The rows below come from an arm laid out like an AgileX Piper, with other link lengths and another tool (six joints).
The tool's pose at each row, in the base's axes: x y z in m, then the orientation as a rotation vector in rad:
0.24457, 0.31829, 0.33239, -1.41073, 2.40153, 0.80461
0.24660, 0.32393, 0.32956, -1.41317, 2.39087, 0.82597
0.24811, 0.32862, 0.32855, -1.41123, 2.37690, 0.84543
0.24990, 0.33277, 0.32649, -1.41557, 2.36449, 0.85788
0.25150, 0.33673, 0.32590, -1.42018, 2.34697, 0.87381
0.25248, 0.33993, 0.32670, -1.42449, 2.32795, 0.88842
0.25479, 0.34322, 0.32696, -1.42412, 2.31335, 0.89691
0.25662, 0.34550, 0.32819, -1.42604, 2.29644, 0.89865
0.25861, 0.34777, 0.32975, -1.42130, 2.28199, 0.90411
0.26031, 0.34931, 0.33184, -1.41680, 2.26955, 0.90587
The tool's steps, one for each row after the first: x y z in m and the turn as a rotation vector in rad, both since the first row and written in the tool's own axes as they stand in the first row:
-0.00381, -0.00055, 0.00540, -0.01353, -0.00872, -0.00354
-0.00752, -0.00040, 0.00879, -0.02397, -0.02191, -0.00721
-0.01048, -0.00105, 0.01273, -0.03179, -0.02960, -0.01387
-0.01389, -0.00111, 0.01536, -0.04137, -0.04105, -0.02286
-0.01709, -0.00047, 0.01646, -0.04982, -0.05348, -0.03273
-0.02077, -0.00111, 0.01797, -0.05341, -0.06480, -0.03914
-0.02392, -0.00141, 0.01814, -0.05263, -0.07578, -0.04895
-0.02730, -0.00173, 0.01802, -0.05294, -0.08918, -0.05389
-0.03025, -0.00190, 0.01707, -0.05103, -0.10070, -0.05845

